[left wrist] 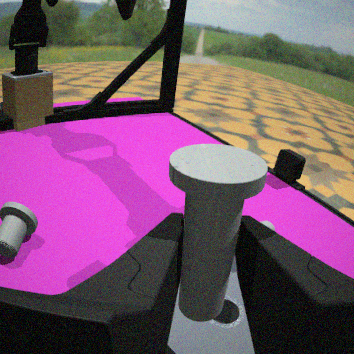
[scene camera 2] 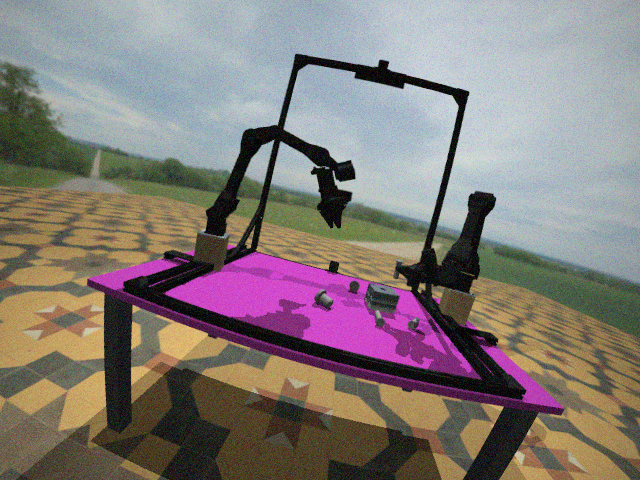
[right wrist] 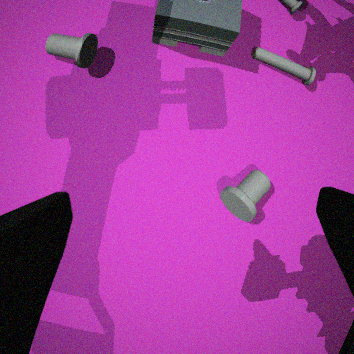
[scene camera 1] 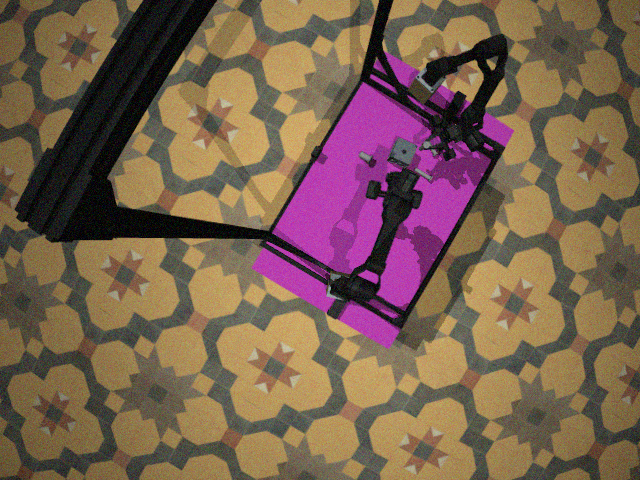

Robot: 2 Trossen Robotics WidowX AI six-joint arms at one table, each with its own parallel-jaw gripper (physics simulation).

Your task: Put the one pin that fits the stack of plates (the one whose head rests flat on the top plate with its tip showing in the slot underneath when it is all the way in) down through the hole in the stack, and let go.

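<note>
The grey stack of plates (scene camera 1: 403, 150) (scene camera 2: 382, 297) (right wrist: 200, 22) lies on the magenta table; its top plate (left wrist: 212, 341) shows a round hole (left wrist: 228, 310). My left gripper (scene camera 2: 404, 270) (left wrist: 208, 225) is shut on a grey headed pin (scene camera 2: 398, 269) (left wrist: 207, 255), held upright, head up, clear above the table. In the left wrist view the pin's tip overlaps the left edge of the hole; its height over the plate is hard to tell. My right gripper (scene camera 2: 335, 226) (right wrist: 198, 203) is open and empty, high above the table.
A short thick pin (scene camera 2: 324, 298) (left wrist: 15, 230) (right wrist: 247, 195), another thick pin (scene camera 1: 367, 157) (scene camera 2: 354, 286) (right wrist: 70, 48), a long thin pin (scene camera 1: 422, 174) (scene camera 2: 379, 318) (right wrist: 285, 65) and a small pin (scene camera 2: 413, 323) (right wrist: 292, 5) lie around the stack. A black frame edges the table.
</note>
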